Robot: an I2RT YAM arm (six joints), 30 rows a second.
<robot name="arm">
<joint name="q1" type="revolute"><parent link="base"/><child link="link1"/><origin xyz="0 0 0.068" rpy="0 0 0"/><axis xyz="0 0 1"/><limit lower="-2.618" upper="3.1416"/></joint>
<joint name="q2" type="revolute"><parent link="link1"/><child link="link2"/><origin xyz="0.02 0.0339 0.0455" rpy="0 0 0"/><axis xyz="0 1 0"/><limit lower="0" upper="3.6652"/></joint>
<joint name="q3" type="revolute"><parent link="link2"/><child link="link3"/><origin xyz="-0.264 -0.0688 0" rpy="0 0 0"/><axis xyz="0 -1 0"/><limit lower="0" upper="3.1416"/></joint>
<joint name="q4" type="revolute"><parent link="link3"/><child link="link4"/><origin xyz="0.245 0.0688 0.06" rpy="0 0 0"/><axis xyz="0 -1 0"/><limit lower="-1.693" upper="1.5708"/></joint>
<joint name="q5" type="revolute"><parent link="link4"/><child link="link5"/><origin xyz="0.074 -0.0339 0.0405" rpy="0 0 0"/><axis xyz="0 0 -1"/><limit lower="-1.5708" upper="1.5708"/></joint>
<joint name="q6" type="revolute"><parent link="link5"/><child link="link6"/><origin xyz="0.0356 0 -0.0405" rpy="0 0 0"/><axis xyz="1 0 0"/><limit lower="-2.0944" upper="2.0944"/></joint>
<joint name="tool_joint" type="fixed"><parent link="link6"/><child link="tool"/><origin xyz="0 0 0" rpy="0 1.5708 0"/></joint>
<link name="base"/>
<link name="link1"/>
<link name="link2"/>
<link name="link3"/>
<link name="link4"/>
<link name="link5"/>
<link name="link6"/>
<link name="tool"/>
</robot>
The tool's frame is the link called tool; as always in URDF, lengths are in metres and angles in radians.
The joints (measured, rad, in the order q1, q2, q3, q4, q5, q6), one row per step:
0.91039, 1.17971, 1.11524, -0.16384, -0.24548, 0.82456
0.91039, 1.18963, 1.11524, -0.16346, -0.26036, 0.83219
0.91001, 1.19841, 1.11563, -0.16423, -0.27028, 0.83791
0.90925, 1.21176, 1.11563, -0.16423, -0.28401, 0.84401
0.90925, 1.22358, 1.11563, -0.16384, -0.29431, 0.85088
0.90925, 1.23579, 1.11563, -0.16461, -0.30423, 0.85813
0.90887, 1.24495, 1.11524, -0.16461, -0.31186, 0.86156
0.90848, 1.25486, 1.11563, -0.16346, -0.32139, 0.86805
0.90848, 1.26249, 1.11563, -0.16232, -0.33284, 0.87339
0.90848, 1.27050, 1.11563, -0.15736, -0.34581, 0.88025
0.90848, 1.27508, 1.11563, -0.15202, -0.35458, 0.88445
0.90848, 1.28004, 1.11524, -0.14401, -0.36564, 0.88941
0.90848, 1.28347, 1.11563, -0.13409, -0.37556, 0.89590
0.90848, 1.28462, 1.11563, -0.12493, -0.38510, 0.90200
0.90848, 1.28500, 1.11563, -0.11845, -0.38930, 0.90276
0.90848, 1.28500, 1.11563, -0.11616, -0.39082, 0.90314
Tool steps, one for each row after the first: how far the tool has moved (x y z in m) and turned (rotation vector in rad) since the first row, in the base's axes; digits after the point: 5 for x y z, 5 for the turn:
0.00112, 0.00228, -0.00246, -0.00252, 0.01541, 0.01277
0.00226, 0.00413, -0.00463, -0.00617, 0.02808, 0.02068
0.00410, 0.00691, -0.00807, -0.01241, 0.04453, 0.03170
0.00561, 0.00942, -0.01111, -0.01734, 0.05994, 0.03990
0.00715, 0.01195, -0.01440, -0.02340, 0.07669, 0.04749
0.00838, 0.01377, -0.01697, -0.02847, 0.08744, 0.05342
0.00967, 0.01577, -0.01937, -0.03126, 0.10066, 0.06039
0.01046, 0.01740, -0.02129, -0.03278, 0.11212, 0.06989
0.01131, 0.01921, -0.02294, -0.03095, 0.12315, 0.08056
0.01180, 0.02032, -0.02362, -0.02775, 0.12840, 0.08799
0.01232, 0.02158, -0.02428, -0.02259, 0.13362, 0.09752
0.01269, 0.02259, -0.02404, -0.01397, 0.13722, 0.10580
0.01271, 0.02313, -0.02339, -0.00477, 0.13960, 0.11393
0.01275, 0.02340, -0.02281, 0.00057, 0.13718, 0.11813
0.01274, 0.02347, -0.02257, 0.00259, 0.13634, 0.11964

